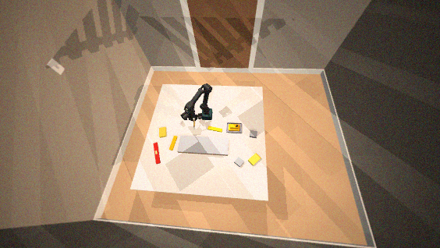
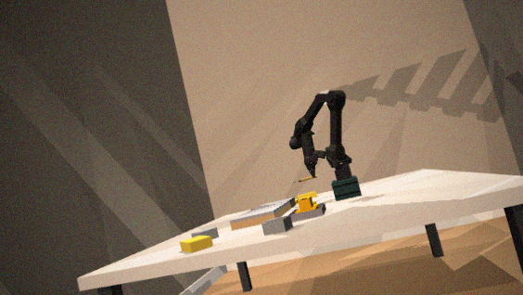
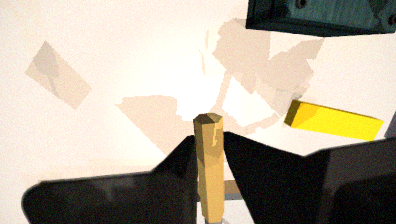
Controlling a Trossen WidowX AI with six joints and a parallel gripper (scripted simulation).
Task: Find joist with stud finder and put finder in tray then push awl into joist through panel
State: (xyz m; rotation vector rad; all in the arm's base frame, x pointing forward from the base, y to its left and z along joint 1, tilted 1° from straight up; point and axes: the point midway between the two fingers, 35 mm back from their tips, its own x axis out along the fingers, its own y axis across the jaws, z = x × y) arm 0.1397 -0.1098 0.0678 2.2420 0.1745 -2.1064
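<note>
Now: the awl 60 mm ahead of my gripper tip and 10 mm to the left of it. The rest, counted from my gripper tip: stud finder (10 mm ahead, 440 mm to the left, 70 mm below); red bar (340 mm ahead, 370 mm to the right, 100 mm below); grey tray (10 mm ahead, 430 mm to the left, 100 mm below).
</note>
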